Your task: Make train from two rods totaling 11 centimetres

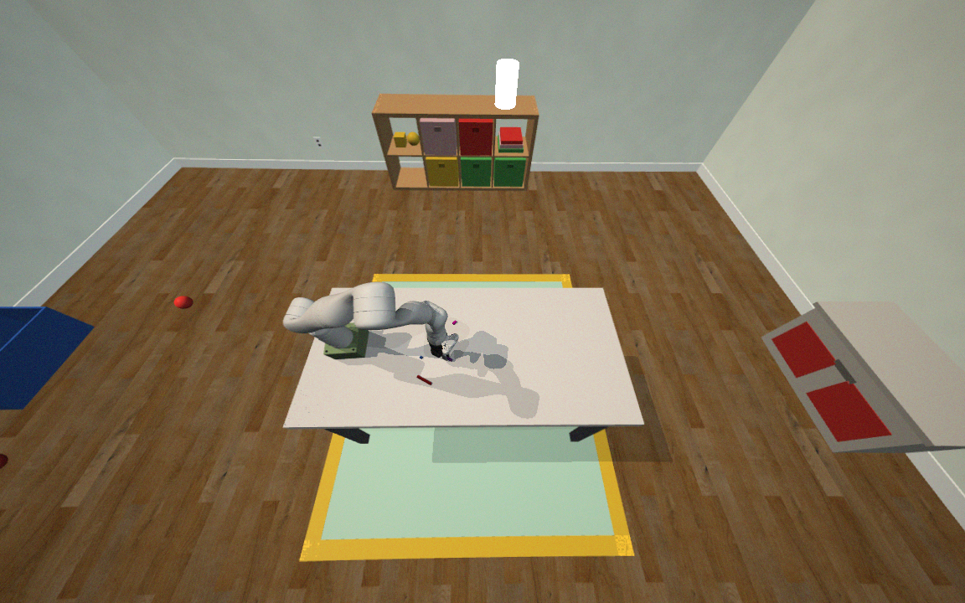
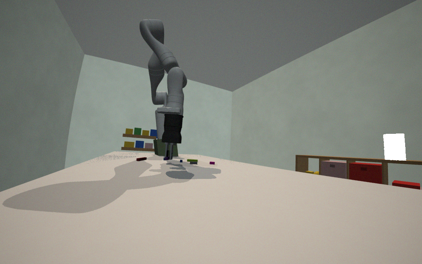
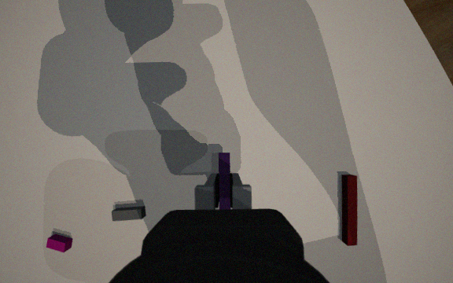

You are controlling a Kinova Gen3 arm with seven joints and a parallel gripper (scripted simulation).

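The lime rod lies 60 mm behind my hand, 130 mm to the left of it and 30 mm below it. The rest, counted from my hand: small blue rod 40 mm behind, 70 mm to the left, 30 mm below; purple rod 10 mm below; grey rod 20 mm ahead, 100 mm to the left, 30 mm below.
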